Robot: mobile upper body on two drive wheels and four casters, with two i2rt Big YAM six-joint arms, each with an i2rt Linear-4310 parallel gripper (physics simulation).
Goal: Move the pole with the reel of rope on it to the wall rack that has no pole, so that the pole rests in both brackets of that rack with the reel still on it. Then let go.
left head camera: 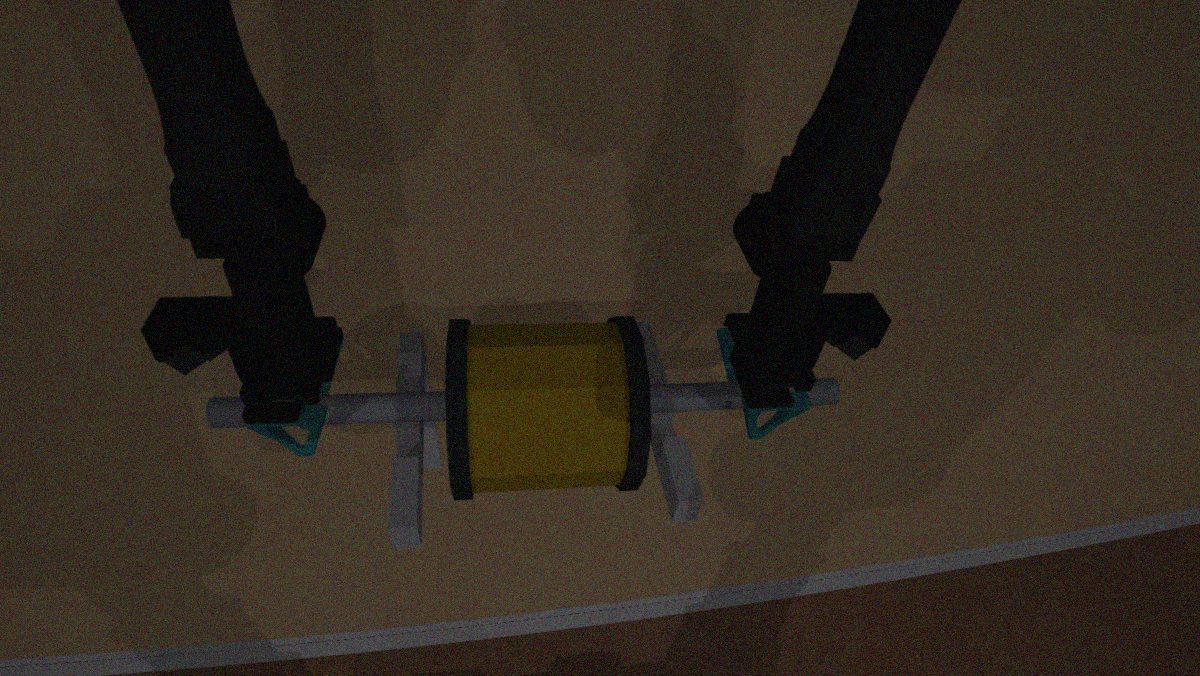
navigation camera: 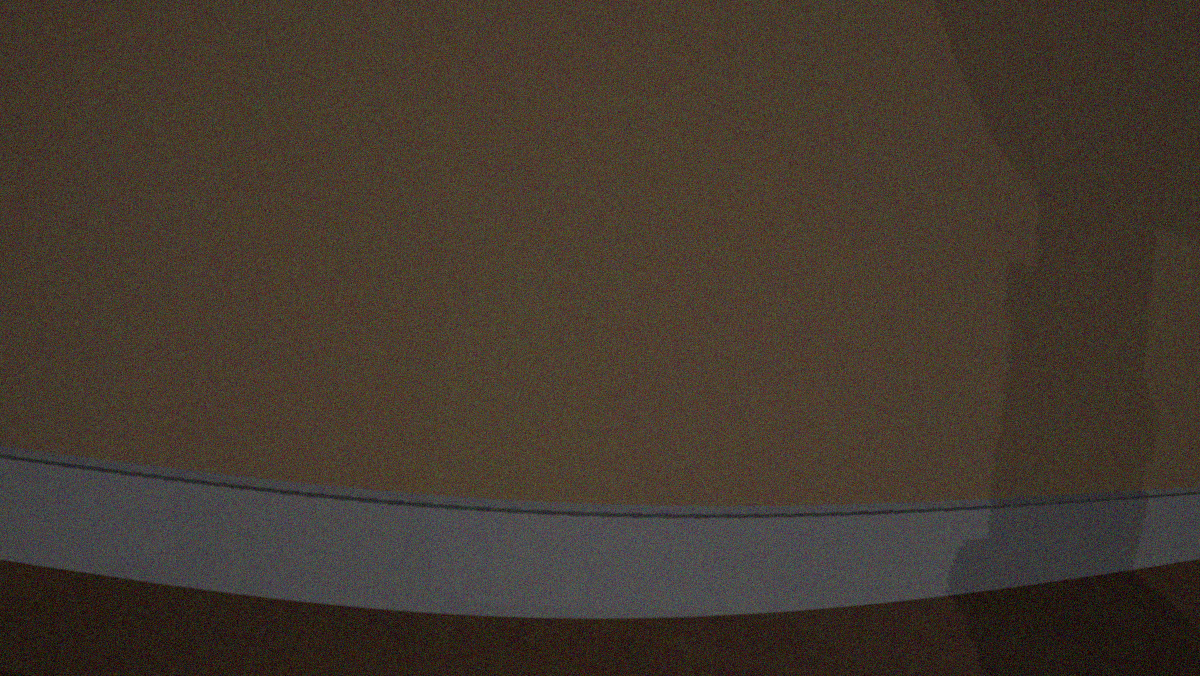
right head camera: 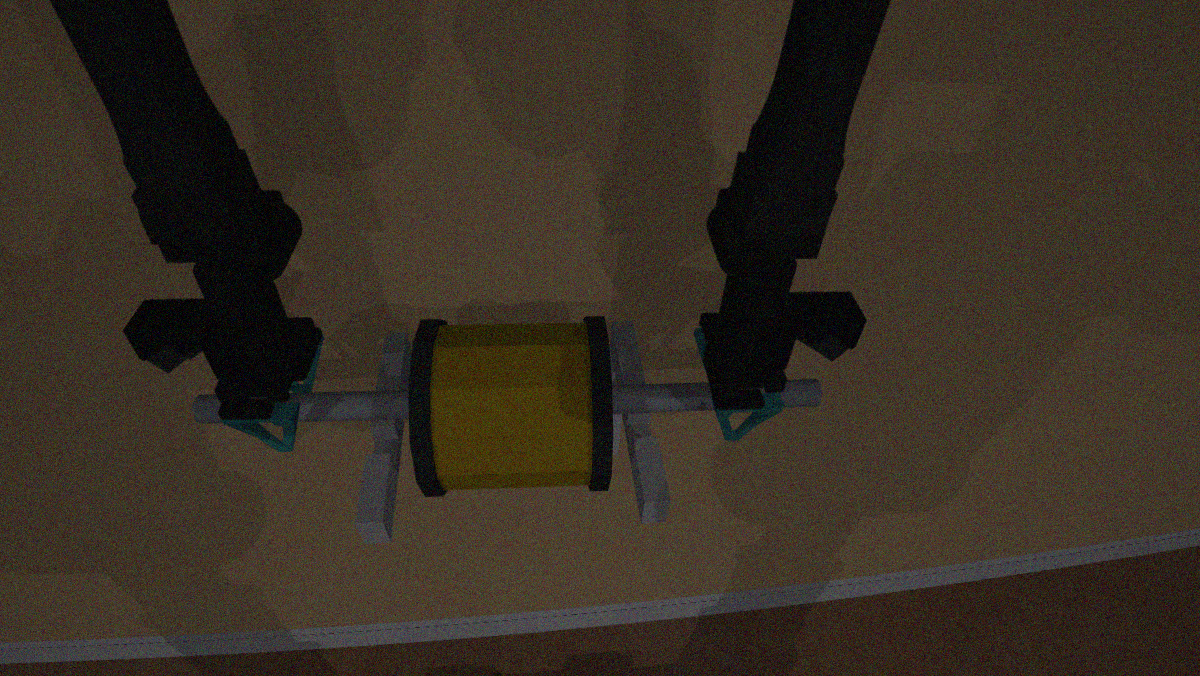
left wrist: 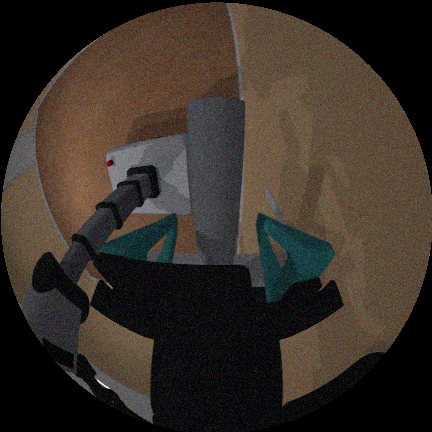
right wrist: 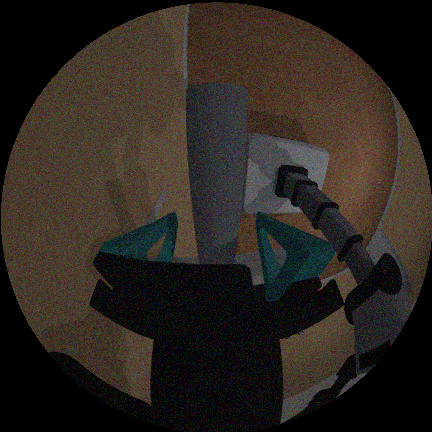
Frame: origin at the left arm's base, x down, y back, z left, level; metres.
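Seen in the pictures: left gripper, between the fingertips: [left head camera: 313, 426] [right head camera: 295, 422] [left wrist: 216, 218]; right gripper, between the fingertips: [left head camera: 745, 412] [right head camera: 724, 413] [right wrist: 216, 217].
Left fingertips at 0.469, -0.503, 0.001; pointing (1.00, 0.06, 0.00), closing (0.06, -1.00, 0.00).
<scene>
A point is followed by its place in that frame, as x, y, z.
The grey pole [left head camera: 361, 408] {0.432, -0.494, -0.053} [right head camera: 348, 406] {0.433, -0.494, -0.064} [left wrist: 216, 165] {0.429, -0.505, 0.059} [right wrist: 217, 150] {0.429, -0.505, -0.517} runs level across both brackets of a wall rack, the bracket at picture left [left head camera: 407, 503] {0.459, -0.404, -0.100} [right head camera: 377, 495] {0.459, -0.408, -0.101} and the bracket at picture right [left head camera: 678, 478] {0.459, -0.416, -0.354} [right head camera: 649, 482] {0.459, -0.413, -0.357}, and appears to rest in them. The yellow reel with dark flanges [left head camera: 545, 411] {0.388, -0.449, -0.225} [right head camera: 512, 411] {0.388, -0.448, -0.230} is on it, between the brackets. My left gripper [left head camera: 314, 415] {0.469, -0.503, 0.001} [right head camera: 295, 407] {0.469, -0.503, 0.001} [left wrist: 216, 218] {0.469, -0.503, 0.001} is open around the pole's left end part. My right gripper [left head camera: 738, 395] {0.473, -0.503, -0.452} [right head camera: 715, 396] {0.473, -0.503, -0.452} [right wrist: 216, 217] {0.473, -0.503, -0.452} is open around its right end part. Gaps show between fingers and pole in both wrist views.
The tan wall stands behind the rack, with a pale strip [left head camera: 520, 623] {1.340, -0.616, -0.216} [right head camera: 520, 625] {1.359, -0.615, -0.189} [navigation camera: 503, 554] {1.358, -0.615, -0.190} along its foot and brown floor [left head camera: 1049, 604] {1.410, -0.542, -1.565} below. The robot's pale base [left wrist: 155, 170] {1.142, -0.107, -0.157} [right wrist: 285, 172] {1.110, -0.075, -0.291} with a dark segmented column shows in the wrist views. Arm shadows cross the wall.
</scene>
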